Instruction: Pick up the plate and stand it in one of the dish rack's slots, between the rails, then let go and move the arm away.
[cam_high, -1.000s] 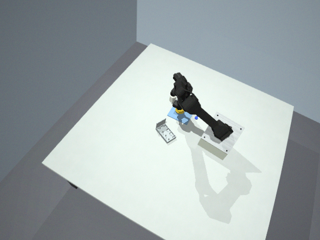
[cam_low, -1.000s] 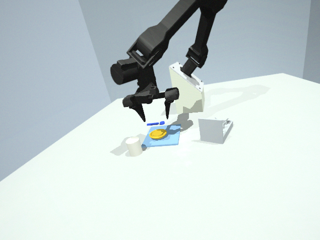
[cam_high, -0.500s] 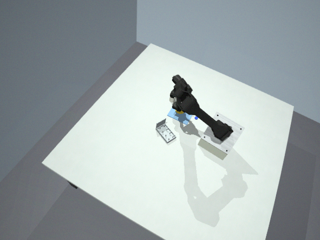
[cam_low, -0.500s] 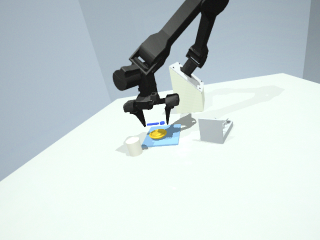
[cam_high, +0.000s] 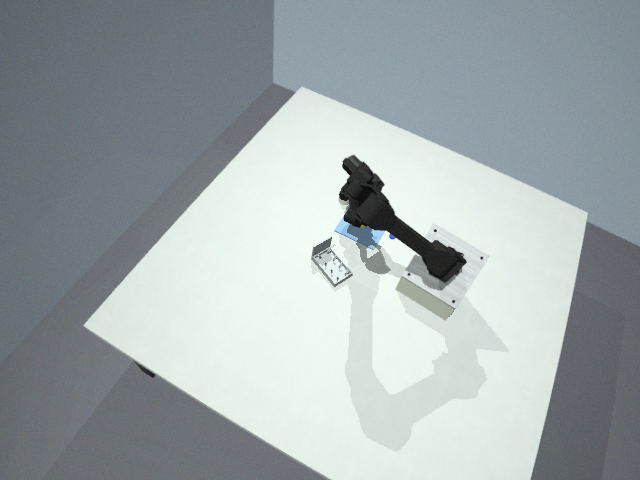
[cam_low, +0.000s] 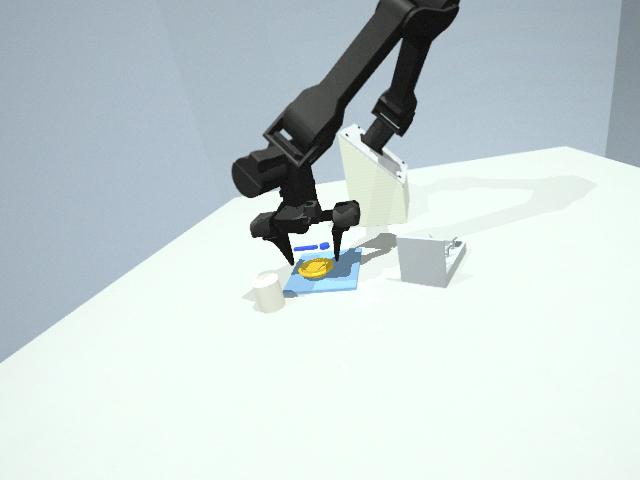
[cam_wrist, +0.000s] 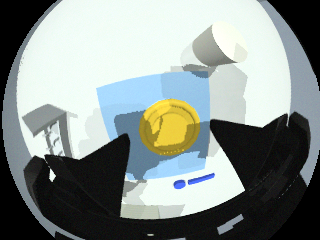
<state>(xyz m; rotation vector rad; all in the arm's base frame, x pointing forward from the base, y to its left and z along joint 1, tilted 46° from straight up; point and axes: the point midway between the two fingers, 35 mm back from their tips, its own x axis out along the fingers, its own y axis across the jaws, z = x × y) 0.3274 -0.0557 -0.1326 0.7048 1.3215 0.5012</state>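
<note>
Right now the yellow plate is 1 cm behind my gripper tip and 1 cm below it. Also, from my gripper tip: small blue spoon: 13 cm behind, 2 cm to the right, 3 cm below; grey dish rack: 1 cm ahead, 21 cm to the left, 1 cm below; white cup: 8 cm ahead, 7 cm to the right, 1 cm below.
</note>
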